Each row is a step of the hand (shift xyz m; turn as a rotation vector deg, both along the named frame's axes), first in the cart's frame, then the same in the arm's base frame.
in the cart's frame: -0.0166 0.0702 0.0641 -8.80 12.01 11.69
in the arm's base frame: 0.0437 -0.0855 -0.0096 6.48 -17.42 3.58
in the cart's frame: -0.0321 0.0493 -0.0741 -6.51 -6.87 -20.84
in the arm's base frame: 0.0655 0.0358 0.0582 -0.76 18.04 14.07
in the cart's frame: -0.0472 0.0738 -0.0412 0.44 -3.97 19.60
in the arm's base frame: 0.0762 -0.0066 0.0593 -9.83 -15.48 -7.98
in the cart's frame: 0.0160 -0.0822 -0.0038 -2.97 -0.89 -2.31
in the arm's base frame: -0.0740 0.0371 -0.0132 -0.50 1.22 3.63
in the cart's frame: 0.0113 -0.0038 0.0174 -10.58 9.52 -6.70
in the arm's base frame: -0.0076 -0.0097 -0.0171 9.68 -1.28 12.33
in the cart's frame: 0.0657 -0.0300 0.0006 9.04 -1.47 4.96
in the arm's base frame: -0.0199 0.0336 -0.0608 -1.77 -0.51 -10.25
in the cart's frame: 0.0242 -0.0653 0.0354 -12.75 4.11 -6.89
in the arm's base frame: -0.0694 0.0003 -0.0359 4.37 -0.06 14.42
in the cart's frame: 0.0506 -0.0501 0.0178 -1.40 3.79 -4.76
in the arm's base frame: -0.0461 0.0200 -0.0535 4.88 2.33 3.12
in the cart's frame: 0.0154 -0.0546 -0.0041 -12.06 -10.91 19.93
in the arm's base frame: -0.0481 0.0277 -0.0125 -18.09 -17.96 3.44
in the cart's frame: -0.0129 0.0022 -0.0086 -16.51 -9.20 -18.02
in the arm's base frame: 0.0031 0.0020 0.0152 -5.14 12.74 22.21
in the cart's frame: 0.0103 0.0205 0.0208 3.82 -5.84 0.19
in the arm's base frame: 0.0141 -0.0213 -0.0176 -5.06 3.21 -3.59
